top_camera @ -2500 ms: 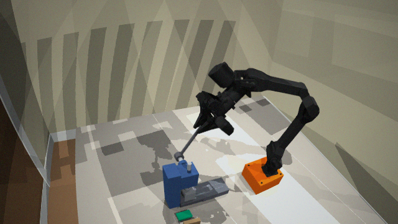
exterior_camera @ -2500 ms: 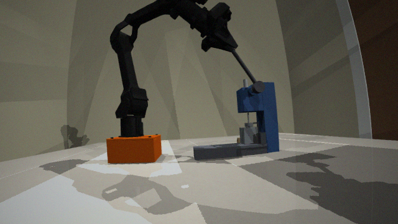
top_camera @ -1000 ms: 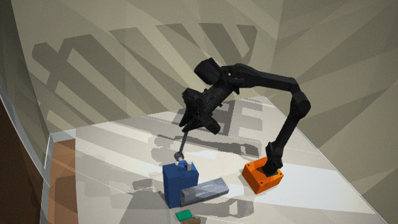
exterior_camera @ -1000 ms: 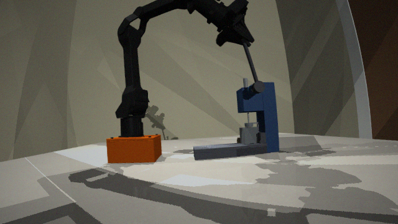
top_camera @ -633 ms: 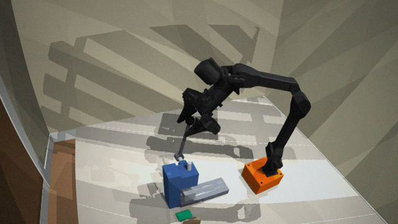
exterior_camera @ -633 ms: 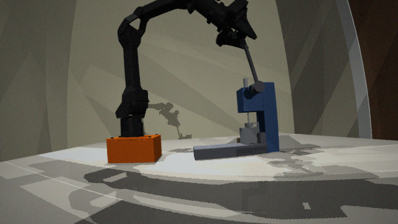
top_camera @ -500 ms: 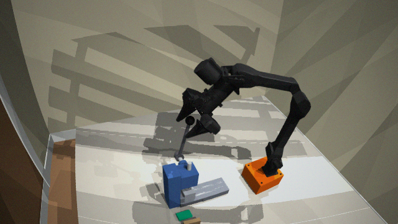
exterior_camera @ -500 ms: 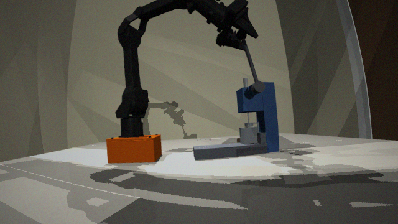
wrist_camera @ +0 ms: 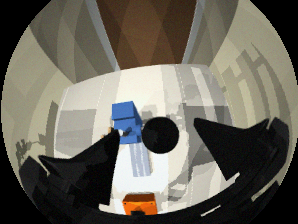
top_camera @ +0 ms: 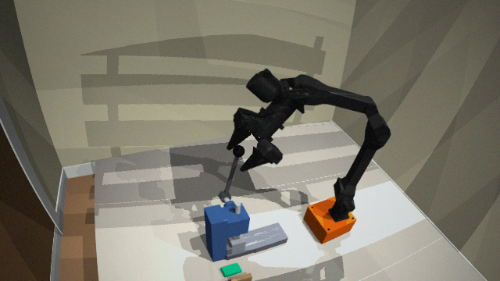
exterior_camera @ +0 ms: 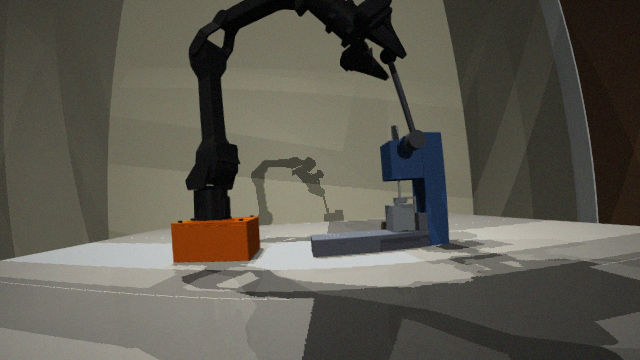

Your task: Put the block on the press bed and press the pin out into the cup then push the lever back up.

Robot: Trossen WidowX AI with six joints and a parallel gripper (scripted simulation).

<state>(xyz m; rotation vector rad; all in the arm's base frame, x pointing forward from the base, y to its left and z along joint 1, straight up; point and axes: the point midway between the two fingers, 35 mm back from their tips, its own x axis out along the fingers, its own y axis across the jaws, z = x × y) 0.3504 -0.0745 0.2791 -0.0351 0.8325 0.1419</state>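
Right now the dark lever is 5 cm below my gripper tip and 1 cm to the left of it. Round my gripper tip: round pin (31 cm below, 8 cm to the left); then punch (17 cm below, 8 cm to the left); then green tile (31 cm below, 16 cm to the left, 3 cm ahead).
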